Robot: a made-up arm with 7 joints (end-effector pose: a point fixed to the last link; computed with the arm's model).
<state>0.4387 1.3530 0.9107 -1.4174 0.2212 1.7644 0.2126</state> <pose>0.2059 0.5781 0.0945 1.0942 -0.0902 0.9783</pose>
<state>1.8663 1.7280 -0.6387 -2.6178 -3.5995 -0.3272 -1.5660</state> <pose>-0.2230 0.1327 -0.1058 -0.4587 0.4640 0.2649</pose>
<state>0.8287 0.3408 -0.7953 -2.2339 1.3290 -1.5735 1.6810</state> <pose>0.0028 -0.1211 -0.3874 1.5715 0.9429 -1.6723</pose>
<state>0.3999 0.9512 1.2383 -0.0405 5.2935 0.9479 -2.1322</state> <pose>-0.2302 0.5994 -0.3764 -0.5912 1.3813 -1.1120</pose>
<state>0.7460 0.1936 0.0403 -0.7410 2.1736 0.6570 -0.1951</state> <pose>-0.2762 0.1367 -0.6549 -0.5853 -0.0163 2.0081</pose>
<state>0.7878 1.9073 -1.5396 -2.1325 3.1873 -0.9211 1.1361</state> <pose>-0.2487 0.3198 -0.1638 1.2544 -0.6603 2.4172</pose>
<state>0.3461 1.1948 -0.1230 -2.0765 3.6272 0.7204 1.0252</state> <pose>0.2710 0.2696 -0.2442 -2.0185 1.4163 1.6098</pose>
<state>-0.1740 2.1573 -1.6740 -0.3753 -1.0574 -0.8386 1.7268</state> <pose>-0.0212 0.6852 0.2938 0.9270 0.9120 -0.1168</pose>
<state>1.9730 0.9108 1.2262 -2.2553 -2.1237 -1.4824 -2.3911</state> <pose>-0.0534 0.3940 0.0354 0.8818 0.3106 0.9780</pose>
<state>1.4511 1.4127 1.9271 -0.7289 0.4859 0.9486 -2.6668</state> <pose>-0.1415 0.6415 0.3064 0.7312 1.3093 -1.0612</pose>
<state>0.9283 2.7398 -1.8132 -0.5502 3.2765 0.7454 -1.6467</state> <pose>0.2900 0.4902 0.4698 1.3553 1.0871 -0.3106</pose>
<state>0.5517 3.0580 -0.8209 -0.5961 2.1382 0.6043 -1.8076</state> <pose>0.4218 0.2619 0.5426 1.7269 1.1518 -1.0006</pose>
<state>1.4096 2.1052 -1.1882 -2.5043 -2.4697 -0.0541 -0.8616</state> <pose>-0.2119 0.2279 -0.0679 0.3619 1.1205 1.7071</pose>
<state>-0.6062 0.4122 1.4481 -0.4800 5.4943 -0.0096 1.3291</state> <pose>0.4219 0.3941 -0.4661 -0.1241 -1.2970 1.7963</pose>
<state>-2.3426 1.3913 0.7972 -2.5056 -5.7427 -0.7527 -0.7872</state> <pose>-0.2112 0.1892 0.1441 -0.5279 0.1423 -0.6106</pose>
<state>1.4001 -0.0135 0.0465 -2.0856 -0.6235 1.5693 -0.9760</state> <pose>-0.1871 0.0648 -0.4052 0.1998 1.1903 -0.6440</pose>
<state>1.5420 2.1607 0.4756 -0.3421 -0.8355 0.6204 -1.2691</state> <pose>0.2325 0.6944 0.1453 -0.5540 -2.3784 1.1758</pose>
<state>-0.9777 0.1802 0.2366 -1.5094 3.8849 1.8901 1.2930</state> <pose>0.5990 -0.0057 0.0506 -1.6550 1.7072 -1.8734</pose>
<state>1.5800 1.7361 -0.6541 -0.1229 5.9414 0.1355 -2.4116</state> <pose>-0.1637 0.6956 0.2164 1.6748 -1.1436 0.9974</pose>
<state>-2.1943 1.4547 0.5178 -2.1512 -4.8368 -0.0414 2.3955</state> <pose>-0.2201 0.2023 0.3109 -2.1274 -0.4222 -1.9766</pose>
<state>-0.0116 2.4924 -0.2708 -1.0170 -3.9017 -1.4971 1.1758</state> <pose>0.3016 0.4377 0.4417 0.9201 2.9112 0.3570</pose>
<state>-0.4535 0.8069 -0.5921 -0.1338 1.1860 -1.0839 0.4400</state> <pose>0.3349 0.4895 -0.4539 0.4085 -1.9503 0.4743</pose>
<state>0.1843 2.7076 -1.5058 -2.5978 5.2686 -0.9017 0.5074</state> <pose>-0.0008 0.2870 0.0022 -1.1394 0.1571 -1.8137</pose>
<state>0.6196 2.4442 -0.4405 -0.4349 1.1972 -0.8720 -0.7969</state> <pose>0.2911 0.5643 0.3875 2.0553 -0.2688 -1.7940</pose>
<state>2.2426 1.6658 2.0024 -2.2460 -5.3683 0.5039 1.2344</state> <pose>0.2805 0.2820 0.0588 0.0905 -0.9293 0.1526</pose>
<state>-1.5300 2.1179 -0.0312 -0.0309 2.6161 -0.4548 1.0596</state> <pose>-0.1453 0.6787 0.2677 1.1855 1.0275 -0.4437</pose>
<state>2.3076 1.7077 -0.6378 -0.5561 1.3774 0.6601 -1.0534</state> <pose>-0.2969 0.6111 0.2882 -0.0593 2.5331 -0.4837</pose>
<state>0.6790 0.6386 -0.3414 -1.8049 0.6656 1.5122 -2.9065</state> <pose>0.0471 0.1587 -0.5030 -0.9000 -0.1960 -2.9106</pose>
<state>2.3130 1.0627 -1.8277 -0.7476 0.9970 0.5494 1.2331</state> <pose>-0.4516 0.0759 0.5596 0.8928 2.7797 0.0799</pose>
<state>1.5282 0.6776 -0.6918 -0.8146 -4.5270 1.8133 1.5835</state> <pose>-0.6748 0.1303 -0.2022 -0.9760 -1.9965 -1.3646</pose>
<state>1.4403 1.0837 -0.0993 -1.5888 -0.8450 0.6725 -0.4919</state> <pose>-0.2938 0.3930 -0.3150 0.6538 0.9034 -1.8858</pose>
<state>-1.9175 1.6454 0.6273 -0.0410 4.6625 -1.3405 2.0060</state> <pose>0.1760 0.6489 0.3194 -0.5090 -2.3673 -0.1879</pose>
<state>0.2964 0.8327 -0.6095 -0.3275 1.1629 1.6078 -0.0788</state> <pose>-0.1088 0.5004 -0.5437 0.0754 1.3979 0.7541</pose>
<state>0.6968 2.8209 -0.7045 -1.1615 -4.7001 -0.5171 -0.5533</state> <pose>0.4009 0.4749 0.2472 1.3761 -0.2817 -1.4710</pose>
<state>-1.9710 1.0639 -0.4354 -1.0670 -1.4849 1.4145 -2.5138</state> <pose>0.3856 0.1064 0.5546 1.4022 1.5949 -0.0684</pose>
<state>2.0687 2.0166 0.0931 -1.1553 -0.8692 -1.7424 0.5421</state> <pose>-0.0866 0.6520 -0.1269 -1.5604 0.5658 -0.8531</pose>
